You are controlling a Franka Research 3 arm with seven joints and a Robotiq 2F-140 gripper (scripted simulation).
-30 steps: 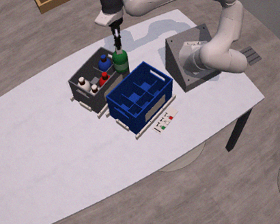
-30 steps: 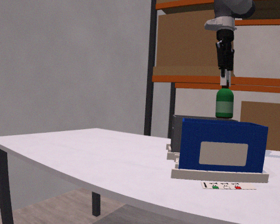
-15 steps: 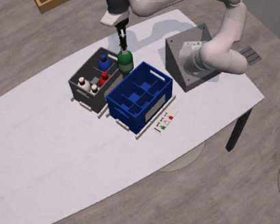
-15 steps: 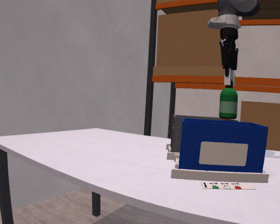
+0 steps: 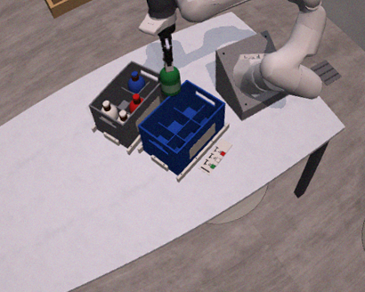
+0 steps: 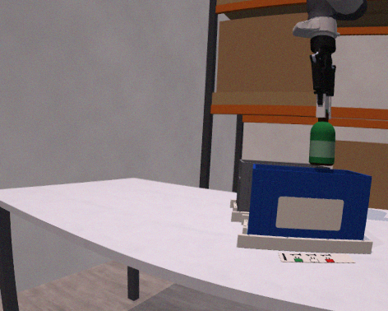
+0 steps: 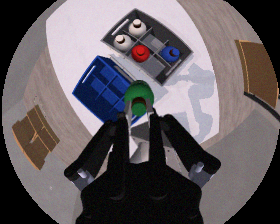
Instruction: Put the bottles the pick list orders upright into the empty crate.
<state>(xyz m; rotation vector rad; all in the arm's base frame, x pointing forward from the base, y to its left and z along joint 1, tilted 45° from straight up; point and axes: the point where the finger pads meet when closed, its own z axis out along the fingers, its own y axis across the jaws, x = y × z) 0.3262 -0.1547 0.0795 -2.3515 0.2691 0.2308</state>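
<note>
My hand is 80 mm above the green bottle. Also, from my hand: grey crate (150 mm ahead, 90 mm to the right, 260 mm below); blue crate (10 mm ahead, 110 mm to the left, 260 mm below); red bottle (130 mm ahead, 50 mm to the right, 260 mm below).
</note>
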